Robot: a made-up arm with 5 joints.
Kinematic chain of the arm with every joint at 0, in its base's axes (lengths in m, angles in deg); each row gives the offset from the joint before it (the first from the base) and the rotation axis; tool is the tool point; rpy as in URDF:
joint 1: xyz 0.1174 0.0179 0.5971 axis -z
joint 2: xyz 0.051 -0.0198 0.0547 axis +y
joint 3: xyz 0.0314 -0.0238 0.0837 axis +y
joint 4: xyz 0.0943 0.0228 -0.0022 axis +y
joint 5: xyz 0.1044 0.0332 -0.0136 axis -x
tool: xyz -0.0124 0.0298 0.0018 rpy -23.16 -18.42 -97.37
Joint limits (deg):
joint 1: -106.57..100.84
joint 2: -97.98..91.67
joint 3: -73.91..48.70
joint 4: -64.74..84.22
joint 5: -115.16..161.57
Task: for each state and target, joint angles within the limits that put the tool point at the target. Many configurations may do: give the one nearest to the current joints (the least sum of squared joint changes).
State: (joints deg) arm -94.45 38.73 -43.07 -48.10 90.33
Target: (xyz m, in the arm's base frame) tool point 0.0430 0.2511 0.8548
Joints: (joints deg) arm -104.26 21.63 -55.16 -50.00 89.13
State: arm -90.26 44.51 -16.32 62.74 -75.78
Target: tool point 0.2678 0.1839 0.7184
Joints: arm -44.06 -5.77 -24.28 84.22 -82.13
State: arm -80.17 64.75 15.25 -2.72 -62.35
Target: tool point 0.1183 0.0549 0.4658
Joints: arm -62.72 88.21 35.37 7.49 -79.31
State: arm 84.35 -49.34 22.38 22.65 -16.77
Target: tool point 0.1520 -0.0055 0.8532
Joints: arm 95.73 -93.84 10.49 22.31 -31.84
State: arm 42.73 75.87 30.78 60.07 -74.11
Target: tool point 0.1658 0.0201 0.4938
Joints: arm 26.43 77.88 23.28 53.01 -64.69
